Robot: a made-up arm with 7 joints.
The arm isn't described. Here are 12 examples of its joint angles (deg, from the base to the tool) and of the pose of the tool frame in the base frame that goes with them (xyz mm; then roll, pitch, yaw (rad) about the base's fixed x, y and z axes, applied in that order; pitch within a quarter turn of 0, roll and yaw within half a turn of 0).
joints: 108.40 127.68 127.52 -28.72 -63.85 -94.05 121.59
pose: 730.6 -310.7 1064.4 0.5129 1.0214 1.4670
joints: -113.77 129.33 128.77 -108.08 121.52 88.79 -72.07
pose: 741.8 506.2 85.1 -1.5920 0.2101 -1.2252
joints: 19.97 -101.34 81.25 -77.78 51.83 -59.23 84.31
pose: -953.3 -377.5 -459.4 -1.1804 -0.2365 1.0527
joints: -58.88 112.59 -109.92 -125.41 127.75 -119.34 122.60
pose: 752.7 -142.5 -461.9 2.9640 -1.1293 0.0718
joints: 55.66 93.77 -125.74 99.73 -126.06 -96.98 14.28
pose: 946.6 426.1 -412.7 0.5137 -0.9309 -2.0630
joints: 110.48 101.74 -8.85 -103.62 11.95 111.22 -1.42
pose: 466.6 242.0 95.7 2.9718 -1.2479 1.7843
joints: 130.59 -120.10 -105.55 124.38 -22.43 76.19 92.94
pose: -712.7 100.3 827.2 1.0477 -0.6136 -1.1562
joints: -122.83 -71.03 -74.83 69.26 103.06 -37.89 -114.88
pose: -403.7 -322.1 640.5 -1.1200 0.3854 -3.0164
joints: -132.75 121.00 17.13 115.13 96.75 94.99 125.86
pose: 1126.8 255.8 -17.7 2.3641 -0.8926 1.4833
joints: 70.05 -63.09 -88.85 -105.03 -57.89 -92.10 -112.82
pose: -352.9 239.9 453.2 -0.6983 1.2601 -0.7483
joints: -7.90 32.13 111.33 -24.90 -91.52 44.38 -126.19
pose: 666.9 960.0 -192.2 -1.3848 1.1442 -1.1065
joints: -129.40 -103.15 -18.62 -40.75 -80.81 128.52 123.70
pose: -451.9 -541.1 199.8 -1.2899 1.2152 -3.0958
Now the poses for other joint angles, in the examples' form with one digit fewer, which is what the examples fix.
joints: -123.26 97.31 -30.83 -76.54 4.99 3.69 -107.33
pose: 878 283 -285 2.704 0.192 -3.091
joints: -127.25 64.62 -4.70 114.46 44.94 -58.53 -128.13
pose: 478 187 987 -0.674 0.343 -0.602
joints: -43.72 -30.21 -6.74 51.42 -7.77 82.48 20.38
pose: -353 407 831 -0.463 -0.224 2.980
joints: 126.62 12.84 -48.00 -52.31 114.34 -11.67 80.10
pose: 302 -629 -722 -2.830 -0.256 1.426
